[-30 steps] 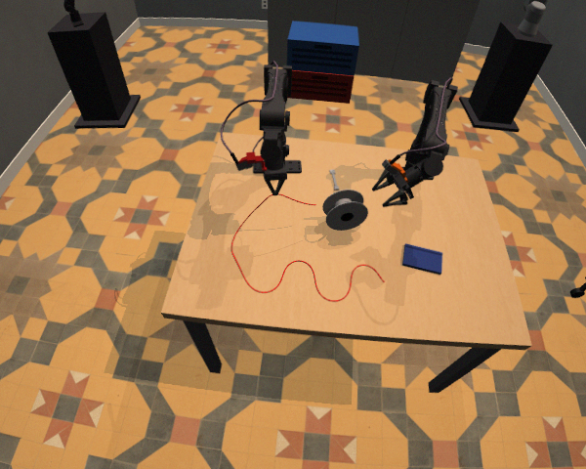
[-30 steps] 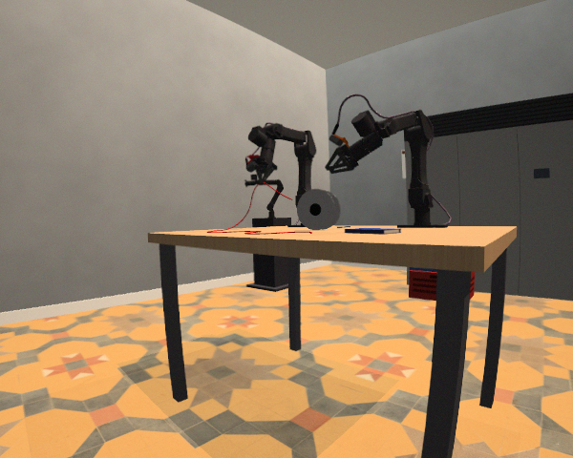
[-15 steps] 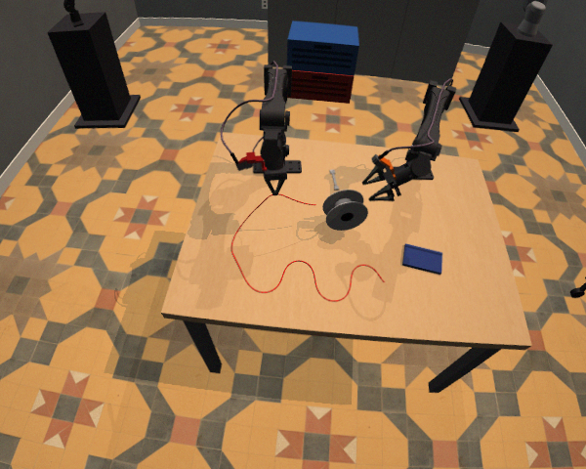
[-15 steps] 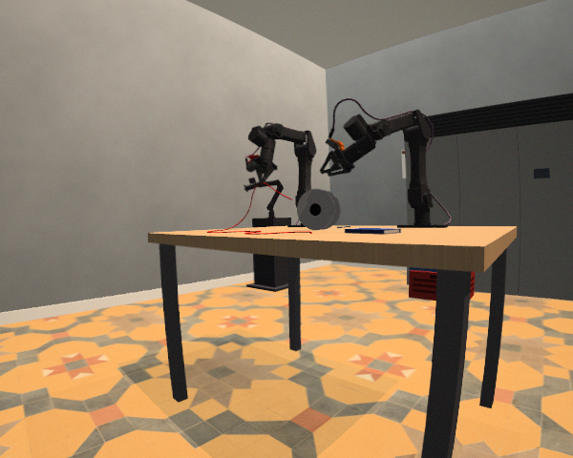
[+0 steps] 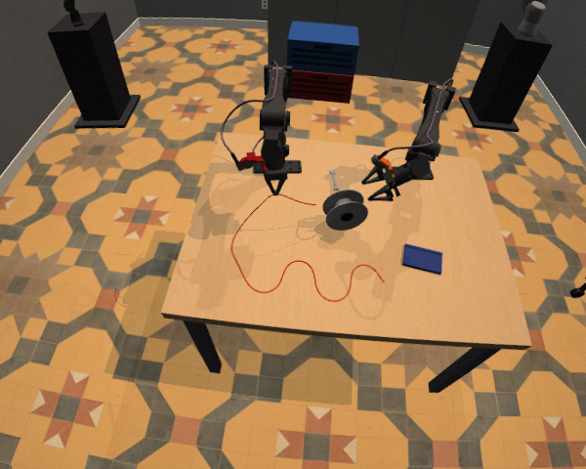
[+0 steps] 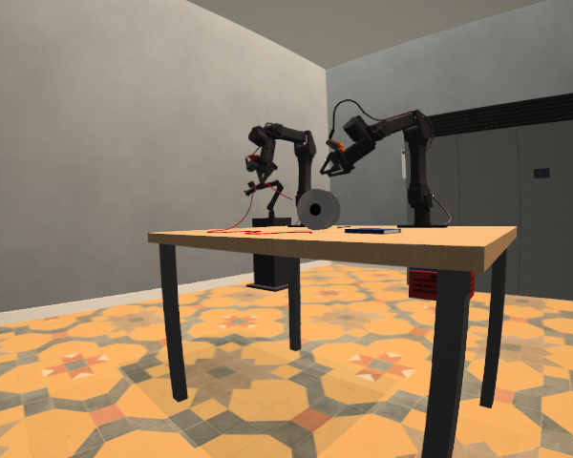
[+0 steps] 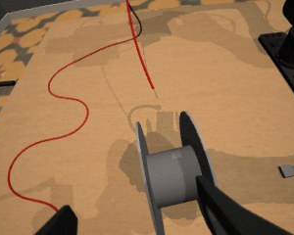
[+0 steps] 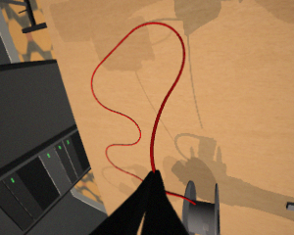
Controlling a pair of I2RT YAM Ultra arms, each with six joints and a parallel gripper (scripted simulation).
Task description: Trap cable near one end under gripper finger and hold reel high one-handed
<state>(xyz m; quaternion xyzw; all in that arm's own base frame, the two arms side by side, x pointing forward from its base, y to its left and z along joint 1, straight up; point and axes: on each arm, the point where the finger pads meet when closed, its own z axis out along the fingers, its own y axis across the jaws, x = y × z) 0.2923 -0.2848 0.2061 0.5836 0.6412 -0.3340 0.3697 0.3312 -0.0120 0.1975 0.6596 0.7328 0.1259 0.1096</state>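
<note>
The grey reel lies 130 mm below my left hand, 50 mm to the right of it and 20 mm behind it. Round my left hand: grey wrench 250 mm behind, 200 mm below, 70 mm to the right.
Right now my right hand is 40 mm past the grey reel, 240 mm to the right of it and 120 mm above it. From my right hand the other things lie so: grey wrench (270 mm behind, 230 mm to the left, 190 mm below).
</note>
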